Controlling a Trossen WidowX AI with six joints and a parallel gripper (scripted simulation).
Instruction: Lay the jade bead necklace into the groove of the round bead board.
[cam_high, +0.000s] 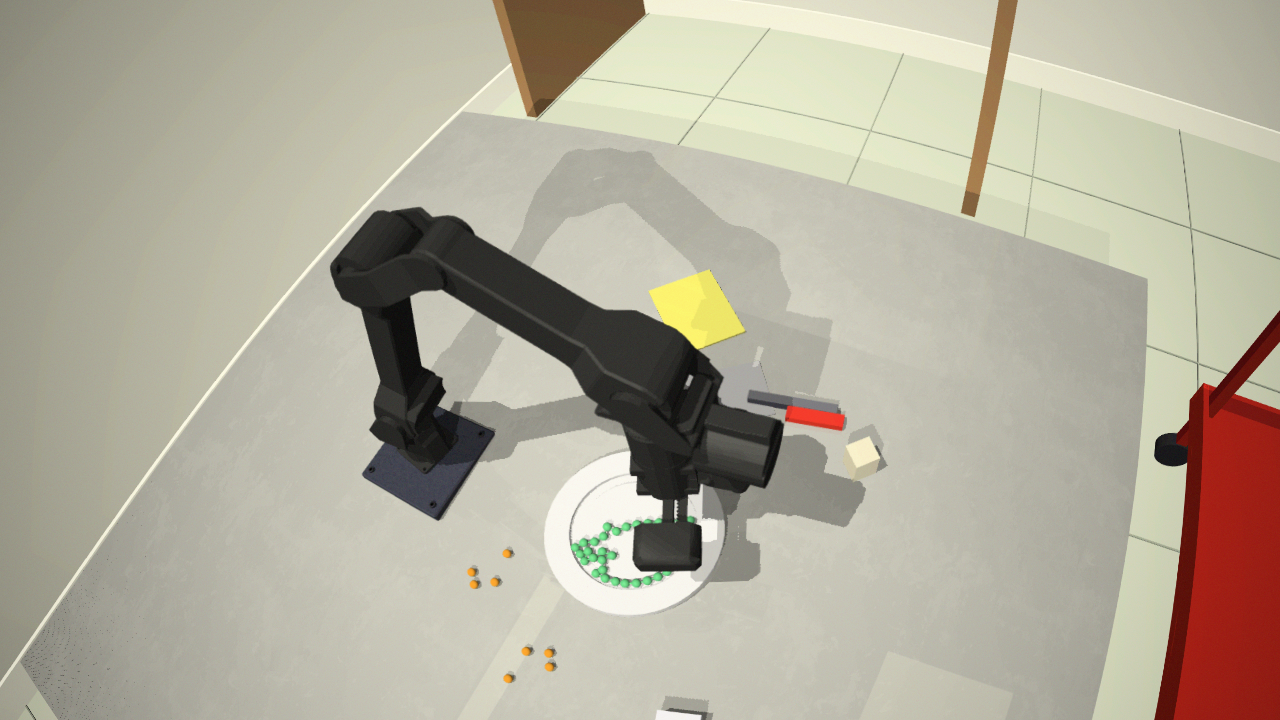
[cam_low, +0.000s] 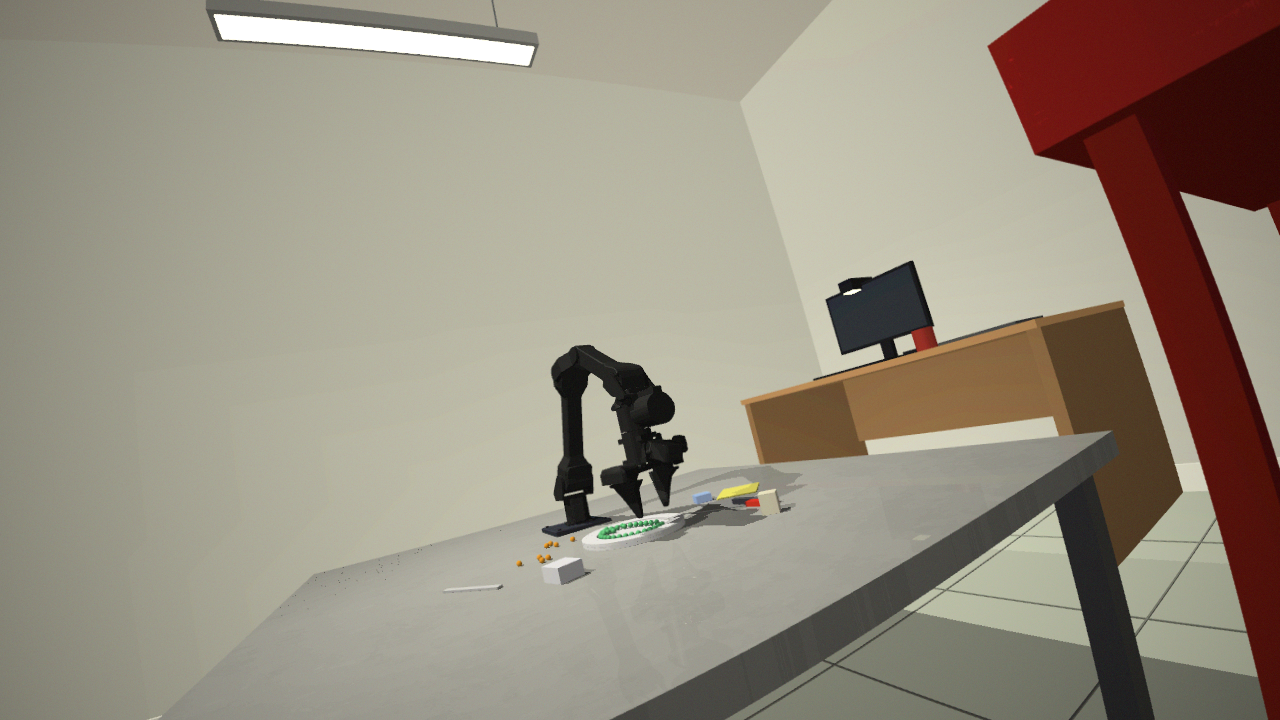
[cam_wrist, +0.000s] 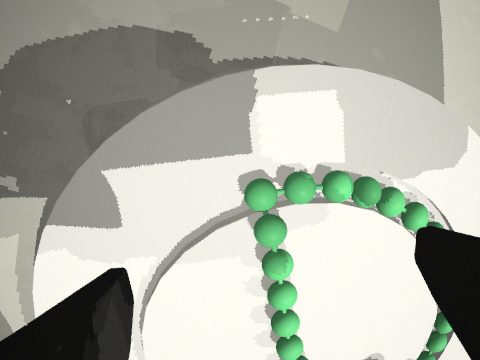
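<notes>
Right now my gripper tip is 4 cm past the inner disc, 4 cm to the left of it and 3 cm above it. Also, from my gripper tip: grey sheet: 5 cm behind, 17 cm to the left, 4 cm below; red bar: 4 cm ahead, 20 cm to the left, 3 cm below; bead board: 4 cm behind, 4 cm to the right, 3 cm below.
</notes>
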